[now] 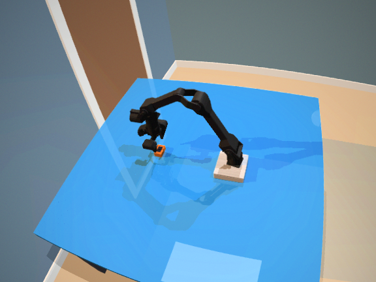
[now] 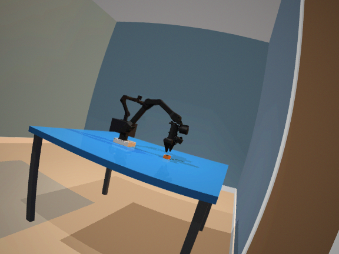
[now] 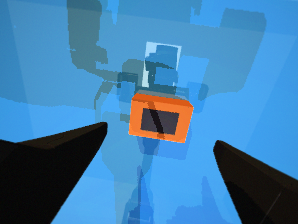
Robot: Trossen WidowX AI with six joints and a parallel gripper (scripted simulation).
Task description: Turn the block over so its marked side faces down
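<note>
Now: gripper tip 30 mm above the block.
</note>
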